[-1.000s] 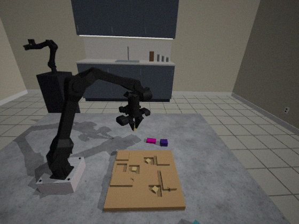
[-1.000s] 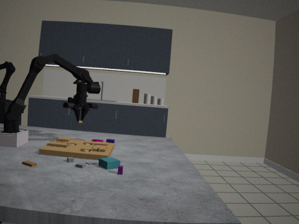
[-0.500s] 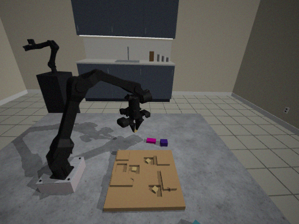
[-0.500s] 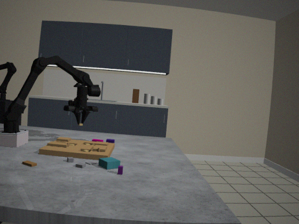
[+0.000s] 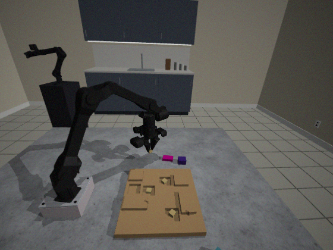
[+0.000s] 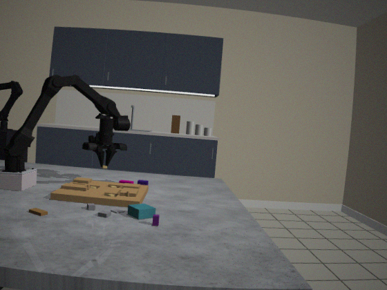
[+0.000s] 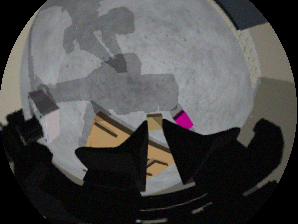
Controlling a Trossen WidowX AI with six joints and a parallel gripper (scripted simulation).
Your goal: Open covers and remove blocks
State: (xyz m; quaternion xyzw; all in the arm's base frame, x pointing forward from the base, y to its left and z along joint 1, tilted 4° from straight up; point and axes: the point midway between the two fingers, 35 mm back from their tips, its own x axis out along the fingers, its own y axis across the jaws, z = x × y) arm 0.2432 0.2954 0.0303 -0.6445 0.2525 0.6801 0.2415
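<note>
Now: gripper tip 8 cm short of the tan puzzle board, 20 cm to the left of it and 5 cm above it. The rest, counted from my gripper tip: purple block 17 cm ahead, 2 cm to the left, 6 cm below; then magenta block 9 cm ahead, 4 cm to the left, 6 cm below; then teal block 29 cm ahead, 42 cm to the right, 6 cm below.
</note>
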